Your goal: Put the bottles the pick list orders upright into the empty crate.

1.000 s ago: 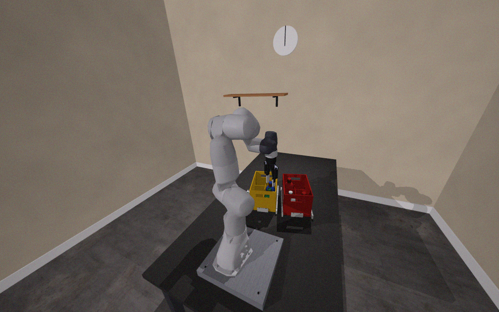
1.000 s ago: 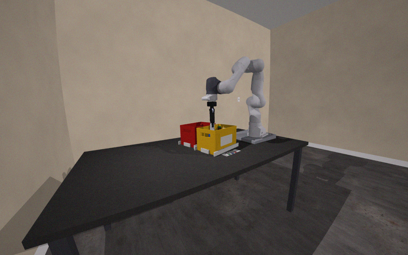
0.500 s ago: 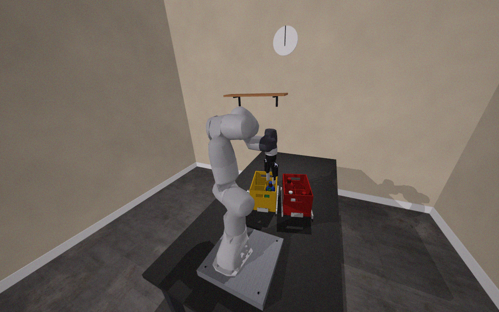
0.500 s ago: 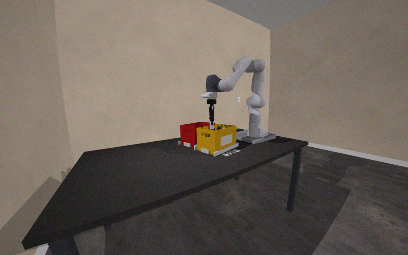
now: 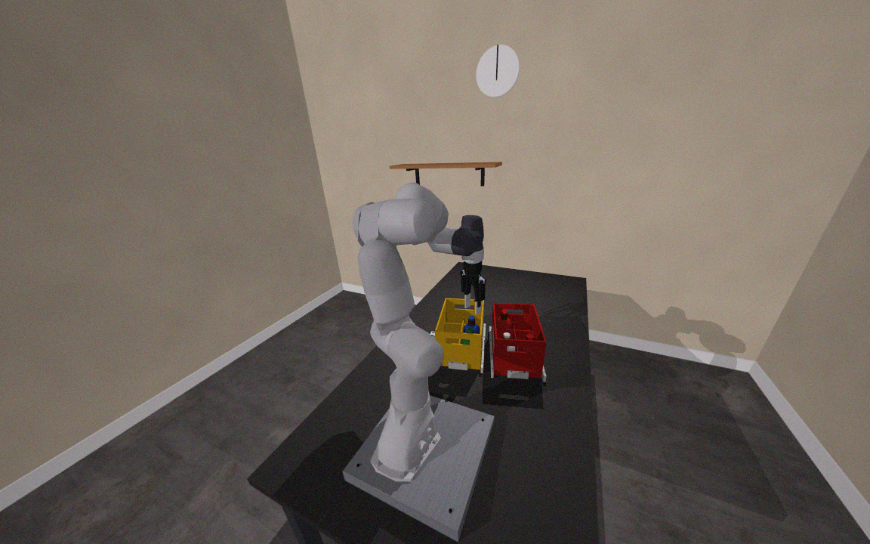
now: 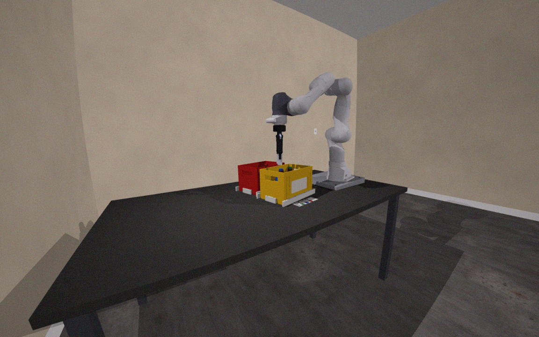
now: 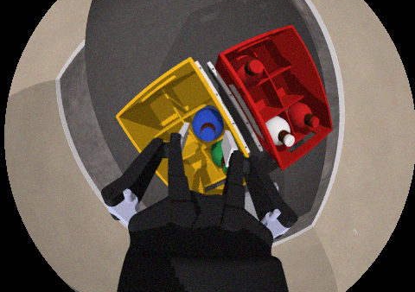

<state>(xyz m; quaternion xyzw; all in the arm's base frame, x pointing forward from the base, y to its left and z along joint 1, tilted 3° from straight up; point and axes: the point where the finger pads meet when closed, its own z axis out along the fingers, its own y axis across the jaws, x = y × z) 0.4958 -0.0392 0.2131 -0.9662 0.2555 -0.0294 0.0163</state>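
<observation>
My hand is 80 mm past the white-capped bottle, 170 mm to the left of it and 140 mm above it. Also, from my hand: green-labelled bottle (100 mm behind, 20 mm to the right, 140 mm below); yellow crate (20 mm behind, 40 mm to the left, 140 mm below); blue-labelled bottle (10 mm behind, 140 mm below).
</observation>
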